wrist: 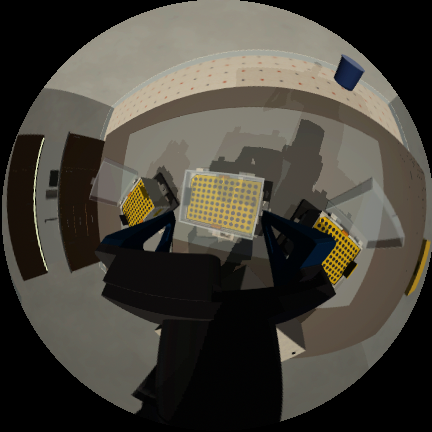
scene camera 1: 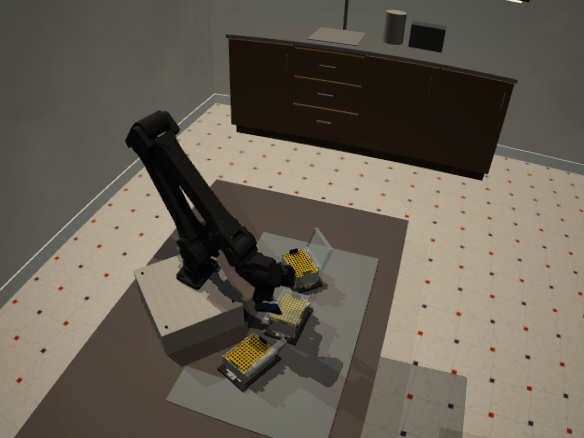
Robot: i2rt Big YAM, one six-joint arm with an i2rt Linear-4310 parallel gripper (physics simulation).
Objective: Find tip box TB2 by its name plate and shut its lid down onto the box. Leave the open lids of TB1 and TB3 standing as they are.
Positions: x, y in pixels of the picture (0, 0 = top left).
Labels:
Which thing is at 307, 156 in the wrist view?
A grey mat.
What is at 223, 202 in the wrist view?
A clear lid.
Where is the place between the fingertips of my gripper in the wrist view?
217, 215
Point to a clear lid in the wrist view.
At 113, 179

